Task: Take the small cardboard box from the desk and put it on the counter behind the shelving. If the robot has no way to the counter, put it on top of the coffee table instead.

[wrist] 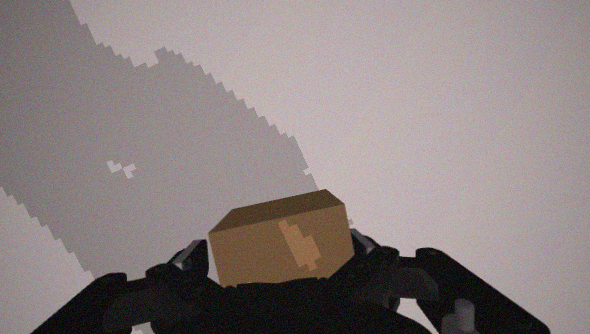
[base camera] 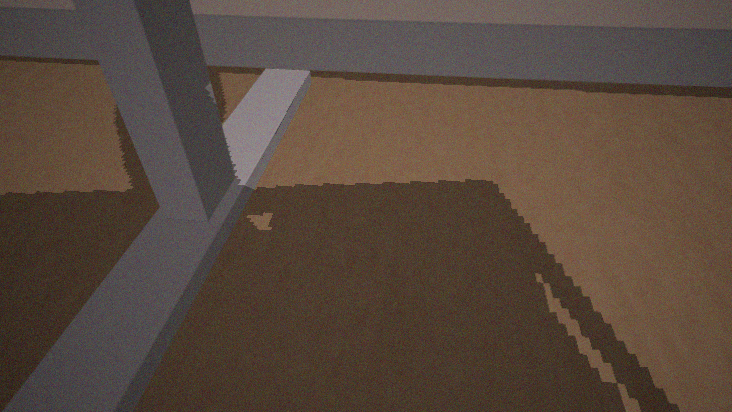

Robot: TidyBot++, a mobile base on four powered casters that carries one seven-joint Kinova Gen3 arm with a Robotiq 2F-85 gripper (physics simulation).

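Frame: origin at the arm's base, x back, y right, z up, level; metres.
Seen in the pictures: gripper, fingertip midpoint: (wrist: 277,249).
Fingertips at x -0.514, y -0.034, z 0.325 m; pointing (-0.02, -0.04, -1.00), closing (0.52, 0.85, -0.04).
Offsets run from my fingertips to a thing's top centre. "pt": to the spot under its first point. Level surfaces: height alone.
The small cardboard box @(dx +0.016, dy +0.002, dz +0.048 m) (wrist: 280,250) is brown and sits on the pale desk top @(dz -0.002 m) (wrist: 440,125), at the lower middle of the wrist view. My gripper (wrist: 277,249) is open wide, with one black finger on each side of the box. The right finger is very near the box's right side, and a narrow gap shows at the left finger. I cannot tell whether either finger touches it. The lower part of the box is hidden behind the gripper's body. The counter, the shelving and the coffee table do not show in either view.
In the base camera view a grey upright leg @(pt dx +0.065, dy -0.149, dz -0.558 m) (base camera: 153,102) stands on a long grey foot bar (base camera: 122,286) at the left. A grey horizontal band @(pt dx -0.343, dy +0.120, dz -0.675 m) (base camera: 409,48) crosses the top. Brown floor @(dz -0.722 m) (base camera: 512,138) lies beneath, with a large dark shadow across it.
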